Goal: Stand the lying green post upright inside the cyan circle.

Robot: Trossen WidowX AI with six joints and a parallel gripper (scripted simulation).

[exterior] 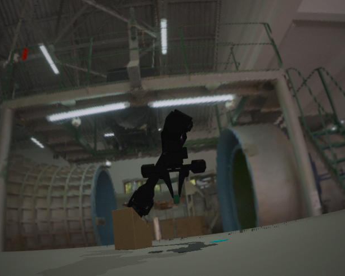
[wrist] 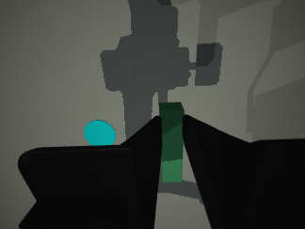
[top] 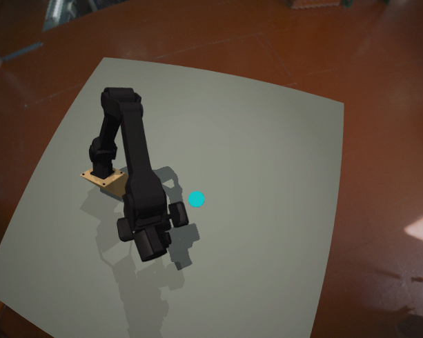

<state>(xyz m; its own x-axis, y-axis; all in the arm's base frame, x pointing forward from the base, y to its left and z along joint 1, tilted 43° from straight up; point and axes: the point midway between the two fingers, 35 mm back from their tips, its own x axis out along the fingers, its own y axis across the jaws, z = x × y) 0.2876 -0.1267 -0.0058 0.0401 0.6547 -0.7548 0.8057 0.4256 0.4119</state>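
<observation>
My gripper tip is now 15 cm above the cyan circle, 14 cm to the right of it and 4 cm short of it. The rest, counted from my gripper tip: green post 2 cm to the left, 1 cm behind.
</observation>
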